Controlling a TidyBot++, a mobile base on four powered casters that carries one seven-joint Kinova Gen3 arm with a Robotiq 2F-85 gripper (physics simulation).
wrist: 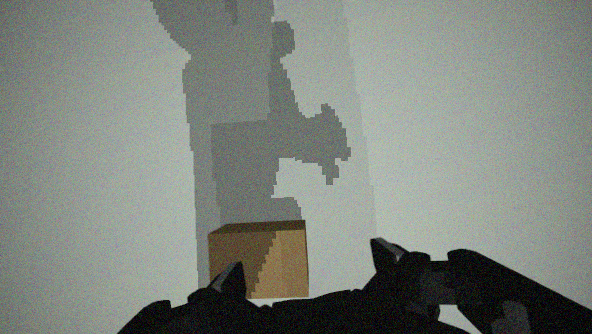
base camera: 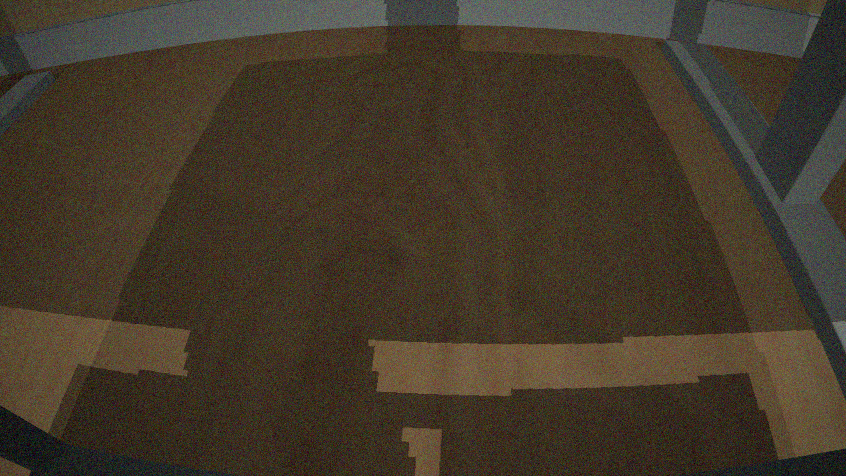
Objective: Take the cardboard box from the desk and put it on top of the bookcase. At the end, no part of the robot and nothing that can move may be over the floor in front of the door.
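Note:
The cardboard box is at the bottom of the wrist view, left of the middle, on the pale desk surface. Its upper face is partly in shadow. My gripper is open, with nothing held between its fingers. The left fingertip overlaps the left part of the box in this view, and the right fingertip stands well to the right of the box. The gap in height between fingers and box is hard to judge. The gripper body hides the view below the box. The bookcase and the door cannot be made out.
In the base camera view, a grey rail crosses the top over the brown wooden floor. A slanted grey bar and a dark post stand at the right. Another grey bar end shows at the left.

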